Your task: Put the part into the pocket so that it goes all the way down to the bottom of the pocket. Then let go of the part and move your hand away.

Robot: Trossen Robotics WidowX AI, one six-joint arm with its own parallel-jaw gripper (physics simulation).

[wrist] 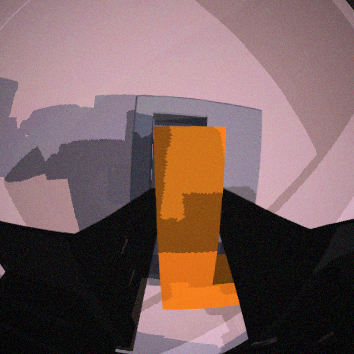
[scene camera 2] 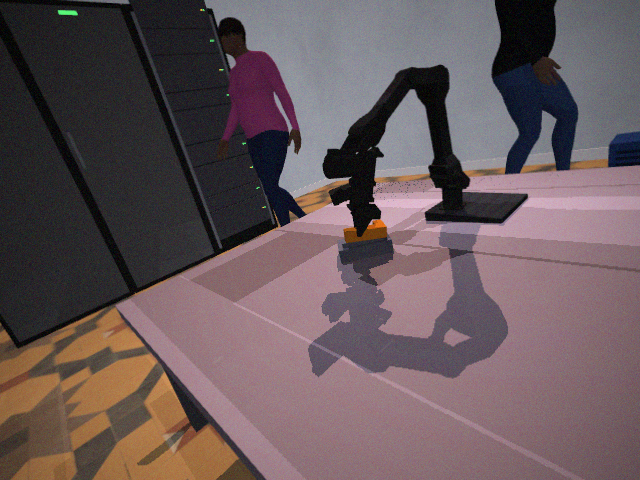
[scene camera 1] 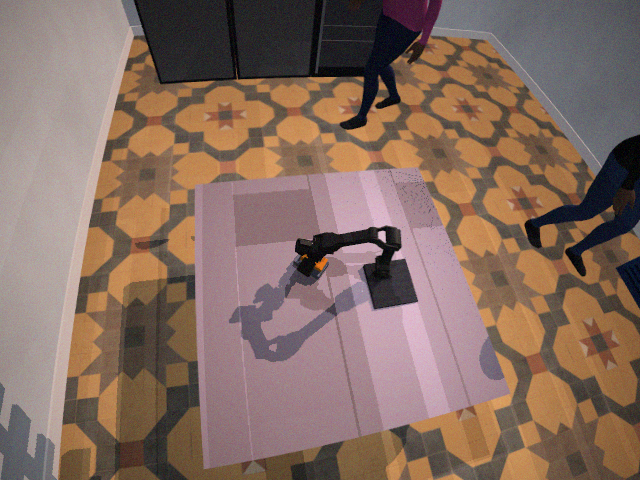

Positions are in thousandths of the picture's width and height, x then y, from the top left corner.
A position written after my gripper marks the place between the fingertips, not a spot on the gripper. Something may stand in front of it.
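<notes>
A grey pocket block (wrist: 688,355) is visible. An orange L-shaped part (wrist: 532,453) is held in my gripper (scene camera 2: 560,489); the wrist view shows the gripper too (wrist: 527,552).
</notes>
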